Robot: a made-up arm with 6 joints. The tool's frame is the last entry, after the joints. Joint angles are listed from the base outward. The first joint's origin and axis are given. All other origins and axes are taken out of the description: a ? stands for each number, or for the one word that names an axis. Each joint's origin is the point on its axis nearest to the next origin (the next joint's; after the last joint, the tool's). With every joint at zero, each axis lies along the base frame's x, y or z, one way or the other. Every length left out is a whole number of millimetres.
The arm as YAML. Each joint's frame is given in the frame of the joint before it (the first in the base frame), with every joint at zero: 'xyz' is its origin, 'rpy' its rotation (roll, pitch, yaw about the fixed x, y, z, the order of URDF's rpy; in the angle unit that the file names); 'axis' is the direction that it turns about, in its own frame. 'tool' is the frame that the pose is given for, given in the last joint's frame.
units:
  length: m
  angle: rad
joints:
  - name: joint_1
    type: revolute
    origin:
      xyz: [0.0, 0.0, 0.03]
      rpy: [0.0, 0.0, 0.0]
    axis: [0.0, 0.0, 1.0]
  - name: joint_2
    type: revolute
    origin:
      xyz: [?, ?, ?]
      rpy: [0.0, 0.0, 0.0]
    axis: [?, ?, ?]
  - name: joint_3
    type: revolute
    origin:
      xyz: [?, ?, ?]
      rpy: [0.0, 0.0, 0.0]
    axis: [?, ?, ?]
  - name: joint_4
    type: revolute
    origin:
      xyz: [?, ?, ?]
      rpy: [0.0, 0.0, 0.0]
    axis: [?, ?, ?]
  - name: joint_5
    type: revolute
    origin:
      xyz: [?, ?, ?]
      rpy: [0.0, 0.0, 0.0]
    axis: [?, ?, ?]
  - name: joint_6
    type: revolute
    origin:
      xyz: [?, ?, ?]
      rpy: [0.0, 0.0, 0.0]
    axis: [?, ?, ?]
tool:
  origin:
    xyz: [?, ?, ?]
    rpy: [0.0, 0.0, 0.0]
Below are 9 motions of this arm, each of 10 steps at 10 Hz.
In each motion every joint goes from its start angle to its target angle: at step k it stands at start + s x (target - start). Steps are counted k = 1, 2, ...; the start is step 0. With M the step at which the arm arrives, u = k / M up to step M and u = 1 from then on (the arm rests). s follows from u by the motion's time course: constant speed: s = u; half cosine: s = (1 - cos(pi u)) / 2; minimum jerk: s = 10 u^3 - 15 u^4 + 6 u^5.
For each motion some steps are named. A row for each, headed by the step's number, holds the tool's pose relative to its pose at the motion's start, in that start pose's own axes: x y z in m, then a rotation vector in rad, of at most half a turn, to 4 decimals.
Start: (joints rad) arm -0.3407 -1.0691 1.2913 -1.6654 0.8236 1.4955
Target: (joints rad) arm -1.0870 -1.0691 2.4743 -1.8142 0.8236 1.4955
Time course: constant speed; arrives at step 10
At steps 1, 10:
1: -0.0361 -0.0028 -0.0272 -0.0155 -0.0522 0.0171
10: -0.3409 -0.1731 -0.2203 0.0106 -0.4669 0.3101

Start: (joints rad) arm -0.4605 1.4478 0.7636 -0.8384 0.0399 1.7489
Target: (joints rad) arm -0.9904 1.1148 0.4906 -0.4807 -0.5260 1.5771
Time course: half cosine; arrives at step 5
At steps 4, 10:
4: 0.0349 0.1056 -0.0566 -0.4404 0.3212 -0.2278
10: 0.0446 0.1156 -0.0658 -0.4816 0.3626 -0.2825

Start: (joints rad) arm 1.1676 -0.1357 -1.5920 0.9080 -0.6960 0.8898
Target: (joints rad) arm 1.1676 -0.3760 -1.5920 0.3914 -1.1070 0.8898
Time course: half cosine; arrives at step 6
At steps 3, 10:
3: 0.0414 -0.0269 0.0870 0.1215 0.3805 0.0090
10: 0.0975 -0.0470 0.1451 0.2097 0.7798 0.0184

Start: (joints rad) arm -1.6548 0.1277 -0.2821 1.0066 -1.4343 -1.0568
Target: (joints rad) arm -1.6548 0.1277 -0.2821 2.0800 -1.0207 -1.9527
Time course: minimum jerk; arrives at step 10
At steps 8, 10:
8: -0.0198 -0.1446 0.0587 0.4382 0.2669 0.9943
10: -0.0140 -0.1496 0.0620 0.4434 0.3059 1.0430

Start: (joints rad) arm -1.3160 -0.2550 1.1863 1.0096 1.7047 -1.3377
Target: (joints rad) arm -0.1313 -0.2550 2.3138 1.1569 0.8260 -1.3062
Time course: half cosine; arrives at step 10
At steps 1, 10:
1: 0.0031 -0.0053 -0.0113 -0.0305 -0.0489 0.0080
10: 0.2633 -0.0036 -0.0371 -0.0778 -2.2476 0.7934

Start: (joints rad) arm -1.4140 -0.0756 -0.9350 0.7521 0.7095 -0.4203
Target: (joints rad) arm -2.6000 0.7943 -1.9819 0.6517 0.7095 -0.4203
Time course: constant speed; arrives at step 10
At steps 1, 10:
1: -0.0425 -0.0614 0.0478 0.1676 -0.0095 0.0906
10: -0.1845 -0.5663 -0.2934 0.9571 -0.5096 1.0827

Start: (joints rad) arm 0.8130 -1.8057 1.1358 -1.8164 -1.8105 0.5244
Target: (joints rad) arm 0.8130 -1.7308 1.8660 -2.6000 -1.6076 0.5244
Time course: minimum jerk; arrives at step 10
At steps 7, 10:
7: 0.0050 -0.0544 0.0089 -0.3827 0.1563 0.9222
10: 0.0139 -0.0654 0.0170 -0.4888 0.1877 1.0772

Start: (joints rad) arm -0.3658 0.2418 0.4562 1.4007 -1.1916 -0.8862
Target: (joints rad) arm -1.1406 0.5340 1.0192 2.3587 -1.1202 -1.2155
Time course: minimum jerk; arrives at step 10
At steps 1, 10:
1: -0.0019 0.0009 -0.0013 -0.0058 -0.0091 0.0004
10: -0.1349 0.0359 -0.2522 -1.0709 -0.7564 0.2686

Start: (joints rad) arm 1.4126 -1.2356 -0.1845 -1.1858 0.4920 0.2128
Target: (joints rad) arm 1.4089 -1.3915 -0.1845 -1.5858 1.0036 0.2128
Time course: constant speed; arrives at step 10
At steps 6, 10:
6: -0.0604 -0.0270 -0.0281 0.1088 -0.1638 0.2712
10: -0.0948 -0.0529 -0.0605 0.1634 -0.2920 0.4484

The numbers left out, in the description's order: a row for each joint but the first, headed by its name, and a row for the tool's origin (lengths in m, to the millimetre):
joint_2: xyz 0.07 0.03 0.0, axis 1.0 0.0 0.0
joint_3: xyz 0.0 0.07 0.19, axis 0.0 -1.0 0.0
joint_4: xyz -0.28 0.0 0.06, axis -1.0 0.0 0.0
joint_5: xyz 0.0 -0.03 -0.03, axis 0.0 0.0 1.0
joint_6: xyz -0.07 0.08 0.0, axis -1.0 0.0 0.0
tool: xyz 0.0 0.12 0.09

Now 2 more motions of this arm.
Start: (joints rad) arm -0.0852 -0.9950 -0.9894 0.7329 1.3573 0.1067
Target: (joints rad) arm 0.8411 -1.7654 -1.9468 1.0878 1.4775 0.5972
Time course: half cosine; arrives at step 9
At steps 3, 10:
3: 0.1104 0.0427 0.0493 -0.0668 0.2879 0.0127
10: 0.4895 0.0330 0.0695 -0.0436 0.7159 -0.0662

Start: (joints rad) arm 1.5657 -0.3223 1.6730 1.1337 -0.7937 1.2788
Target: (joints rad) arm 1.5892 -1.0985 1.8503 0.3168 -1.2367 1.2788
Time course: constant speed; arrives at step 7
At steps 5, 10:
5: -0.0187 -0.1035 0.0489 0.7989 0.1009 0.2357
10: -0.0309 -0.1440 0.0325 1.0509 0.0596 0.4430

